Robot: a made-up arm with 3 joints. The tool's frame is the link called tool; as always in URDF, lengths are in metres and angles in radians. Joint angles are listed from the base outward.
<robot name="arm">
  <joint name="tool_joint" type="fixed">
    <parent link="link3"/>
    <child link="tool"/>
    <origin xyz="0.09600 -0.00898 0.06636" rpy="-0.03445 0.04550 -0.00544"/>
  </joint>
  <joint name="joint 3" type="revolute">
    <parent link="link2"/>
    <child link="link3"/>
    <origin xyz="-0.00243 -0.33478 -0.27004" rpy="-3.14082 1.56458 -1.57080"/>
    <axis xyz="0 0 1"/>
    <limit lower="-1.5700" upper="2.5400"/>
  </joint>
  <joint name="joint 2" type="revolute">
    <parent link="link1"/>
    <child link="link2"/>
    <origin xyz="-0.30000 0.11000 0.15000" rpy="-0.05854 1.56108 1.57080"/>
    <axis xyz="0 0 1"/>
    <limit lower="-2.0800" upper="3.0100"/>
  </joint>
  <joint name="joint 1" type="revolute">
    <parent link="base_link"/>
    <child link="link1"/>
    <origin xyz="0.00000 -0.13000 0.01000" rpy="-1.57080 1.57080 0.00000"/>
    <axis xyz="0 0 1"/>
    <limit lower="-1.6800" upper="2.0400"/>
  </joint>
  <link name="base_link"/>
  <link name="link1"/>
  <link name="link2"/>
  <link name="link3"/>
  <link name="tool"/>
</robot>
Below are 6 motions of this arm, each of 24 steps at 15 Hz.
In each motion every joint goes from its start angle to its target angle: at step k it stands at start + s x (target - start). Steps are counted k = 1, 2, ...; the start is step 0. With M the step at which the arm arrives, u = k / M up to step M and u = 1 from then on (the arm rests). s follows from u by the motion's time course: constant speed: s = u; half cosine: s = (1 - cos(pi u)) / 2; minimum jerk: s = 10 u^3 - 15 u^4 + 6 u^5.
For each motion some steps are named. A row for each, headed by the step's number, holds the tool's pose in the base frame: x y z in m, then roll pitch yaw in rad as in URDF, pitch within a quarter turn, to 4 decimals.
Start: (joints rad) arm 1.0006 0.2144 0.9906
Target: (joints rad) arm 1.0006 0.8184 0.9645
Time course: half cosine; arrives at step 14
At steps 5, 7, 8, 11, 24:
5: 0.1127 -0.0124 -0.1601 0.9448 0.7302 1.6157
7: 0.1182 -0.0488 -0.1570 0.9530 0.7986 1.7332
8: 0.1227 -0.0671 -0.1546 0.9617 0.8332 1.7969
11: 0.1387 -0.1110 -0.1458 0.9995 0.9175 1.9706
24: 0.1466 -0.1272 -0.1414 1.0216 0.9489 2.0449

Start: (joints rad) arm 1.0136 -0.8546 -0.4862
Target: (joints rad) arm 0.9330 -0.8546 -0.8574
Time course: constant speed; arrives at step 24
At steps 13, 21, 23, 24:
13: 0.1676 0.1767 -0.1379 -0.7381 1.1697 -1.6894
21: 0.1616 0.1715 -0.1290 -0.8598 1.0892 -1.8425
23: 0.1601 0.1704 -0.1266 -0.8833 1.0681 -1.8743
24: 0.1594 0.1698 -0.1254 -0.8943 1.0575 -1.8894

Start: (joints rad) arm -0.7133 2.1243 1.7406
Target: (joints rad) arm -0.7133 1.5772 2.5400
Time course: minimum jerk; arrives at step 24
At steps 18, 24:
18: -0.0892 -0.2537 0.2440 1.8941 1.3301 -2.8333
24: -0.0877 -0.2502 0.2333 1.6595 1.2593 -3.0261

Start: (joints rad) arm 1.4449 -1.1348 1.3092
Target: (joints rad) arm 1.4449 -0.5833 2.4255
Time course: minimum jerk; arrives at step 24
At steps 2, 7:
2: 0.2747 0.2997 -0.1507 1.5141 0.2056 0.4764
7: 0.2546 0.2985 -0.1367 1.5028 0.0449 0.5615

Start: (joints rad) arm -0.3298 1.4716 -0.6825
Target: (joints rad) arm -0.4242 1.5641 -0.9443
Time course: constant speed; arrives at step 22
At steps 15, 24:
15: 0.0669 -0.2546 0.4140 -1.3788 -1.1923 -0.2300
24: 0.0440 -0.2525 0.4249 -1.3827 -1.3087 -0.2387

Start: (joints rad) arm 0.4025 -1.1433 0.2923
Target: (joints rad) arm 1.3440 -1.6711 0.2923
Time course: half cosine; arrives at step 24
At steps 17, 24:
17: 0.3775 0.2855 -0.1071 1.5911 0.9304 0.0714
24: 0.3769 0.2819 -0.1696 1.6596 1.1119 0.0298

